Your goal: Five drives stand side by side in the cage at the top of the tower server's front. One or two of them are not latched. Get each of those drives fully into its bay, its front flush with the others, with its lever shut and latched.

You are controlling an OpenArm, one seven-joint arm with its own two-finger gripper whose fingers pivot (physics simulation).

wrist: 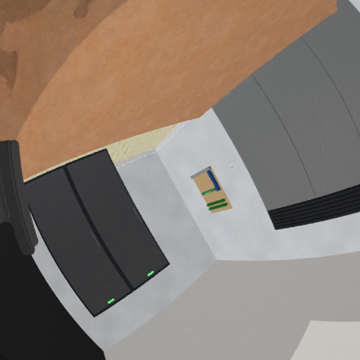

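One dark finger of my gripper shows at the left edge of the wrist view; the other finger is out of frame. The gripper is open, and no drive shows at the visible finger. A plain black surface fills the lower left corner, below the finger; I cannot tell whether it is part of the tower server. The five drives, their levers and the cage do not show in this view, so their state cannot be seen.
A brown surface spans the top left. Two tall black cabinets with green lights stand beyond it. A small tan board hangs on the pale wall. A large grey unit with a black slatted end is at the right.
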